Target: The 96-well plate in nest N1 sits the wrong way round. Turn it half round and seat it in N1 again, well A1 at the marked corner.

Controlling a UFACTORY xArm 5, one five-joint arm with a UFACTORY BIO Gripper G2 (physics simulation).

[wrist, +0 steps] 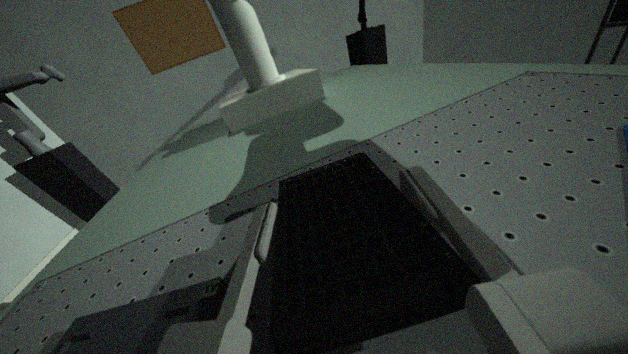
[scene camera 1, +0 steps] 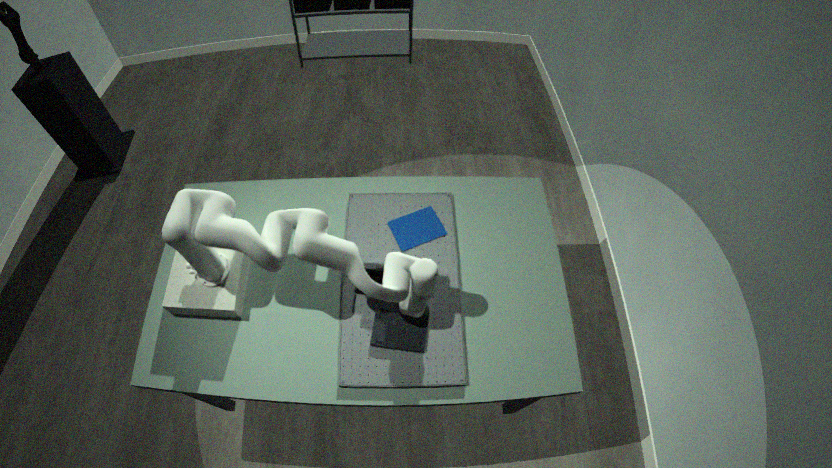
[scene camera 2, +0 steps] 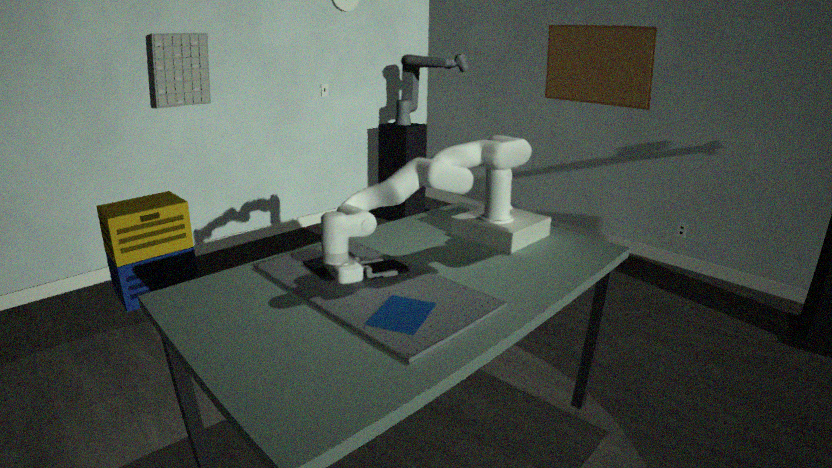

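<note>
The black 96-well plate (scene camera 1: 370, 274) (scene camera 2: 393, 267) (wrist: 360, 250) is held level between the two fingers of my gripper (scene camera 2: 381, 267) (wrist: 345, 212). It is low over the perforated board near the board's robot-side edge; whether it touches the board I cannot tell. Its wells and well A1 are too dark to make out. The dark nest N1 (scene camera 1: 400, 336) (scene camera 2: 315, 267) (wrist: 150, 312) stands on the board beside the plate, partly under my wrist's shadow in scene camera 1. In the wrist view its dim label shows left of the left finger. The marked corner cannot be told.
The grey perforated board (scene camera 1: 401, 372) (scene camera 2: 465, 302) (wrist: 525, 155) lies on the green table (scene camera 1: 506, 232) (scene camera 2: 261, 360). A blue flat rectangle (scene camera 1: 417, 228) (scene camera 2: 401, 314) lies on the board, on the other side of the gripper from the nest. The arm's pale base block (scene camera 1: 203, 299) (scene camera 2: 523, 231) (wrist: 280, 102) stands behind.
</note>
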